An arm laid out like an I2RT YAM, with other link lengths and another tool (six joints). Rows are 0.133 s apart.
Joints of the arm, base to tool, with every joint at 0 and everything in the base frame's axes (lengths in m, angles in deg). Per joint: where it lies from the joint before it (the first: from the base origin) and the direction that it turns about. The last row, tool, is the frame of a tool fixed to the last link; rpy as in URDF.
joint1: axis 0 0 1 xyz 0 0 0.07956
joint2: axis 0 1 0 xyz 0.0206 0.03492 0.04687
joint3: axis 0 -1 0 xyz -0.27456 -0.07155 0
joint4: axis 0 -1 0 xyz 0.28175 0.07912 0.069
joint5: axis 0 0 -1 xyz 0.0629 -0.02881 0.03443
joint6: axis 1 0 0 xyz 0.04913 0 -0.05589
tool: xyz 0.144 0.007 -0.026 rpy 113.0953 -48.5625 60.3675
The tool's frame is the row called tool.
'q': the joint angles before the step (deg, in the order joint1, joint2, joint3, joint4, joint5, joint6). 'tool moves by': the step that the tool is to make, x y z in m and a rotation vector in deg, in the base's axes. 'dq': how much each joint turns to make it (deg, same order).
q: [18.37 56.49 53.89 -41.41 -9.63 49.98]
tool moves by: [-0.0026 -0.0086 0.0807 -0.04 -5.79 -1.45]
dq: [0.11 -0.55 13.63 -8.75 2.41 -0.38]
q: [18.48 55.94 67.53 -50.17 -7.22 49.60]
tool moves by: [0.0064 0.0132 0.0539 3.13 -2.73 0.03]
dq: [2.04 3.98 10.81 -2.86 0.40 2.85]
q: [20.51 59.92 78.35 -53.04 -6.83 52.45]
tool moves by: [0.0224 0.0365 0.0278 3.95 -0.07 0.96]
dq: [4.74 7.76 8.39 1.53 1.15 5.13]
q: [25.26 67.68 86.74 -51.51 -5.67 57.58]
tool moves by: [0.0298 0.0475 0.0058 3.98 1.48 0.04]
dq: [5.12 8.83 5.93 3.96 2.08 6.28]
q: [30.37 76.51 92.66 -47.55 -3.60 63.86]
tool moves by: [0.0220 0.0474 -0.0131 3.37 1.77 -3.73]
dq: [6.56 6.77 1.86 5.33 6.85 8.56]
